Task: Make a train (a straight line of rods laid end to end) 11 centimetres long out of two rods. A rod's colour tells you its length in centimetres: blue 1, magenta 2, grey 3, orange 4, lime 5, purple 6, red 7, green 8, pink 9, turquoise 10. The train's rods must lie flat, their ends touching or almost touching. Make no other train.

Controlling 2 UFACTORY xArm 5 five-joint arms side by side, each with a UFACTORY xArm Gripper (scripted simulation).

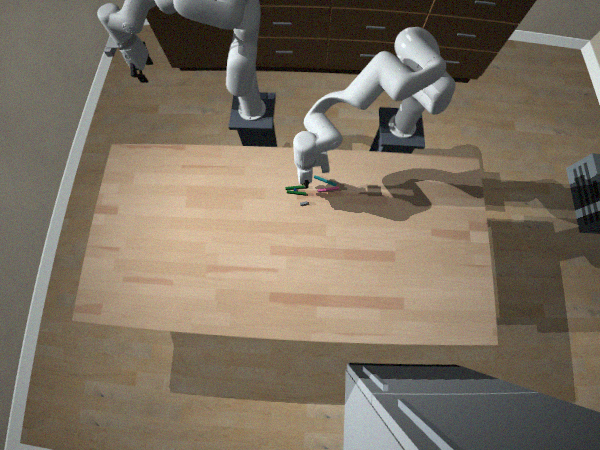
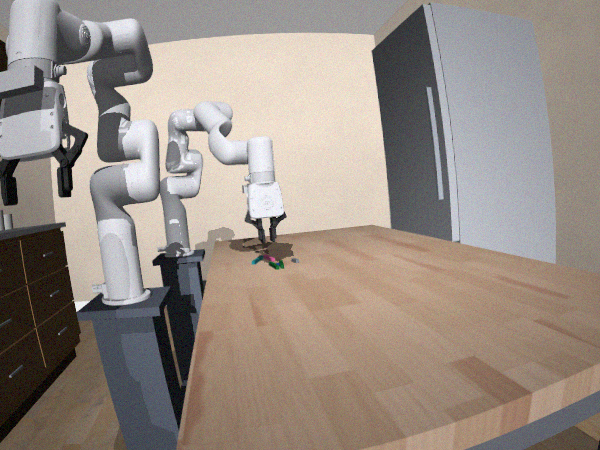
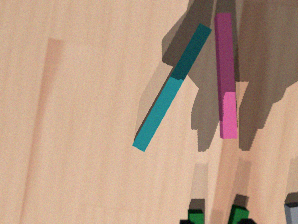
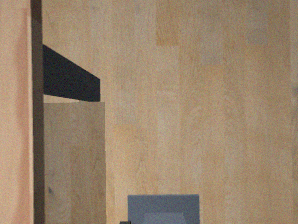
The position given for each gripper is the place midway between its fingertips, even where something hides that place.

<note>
In view: the left gripper [image 2: 268, 242], the right gripper [image 2: 37, 201], a turquoise rod [image 3: 202, 32] and a pink rod [image 3: 223, 27].
The right gripper also shows in image 1 [image 1: 147, 73]. Image 4 misses the turquoise rod: it is out of frame. Image 4 misses the pink rod: it is out of frame.
</note>
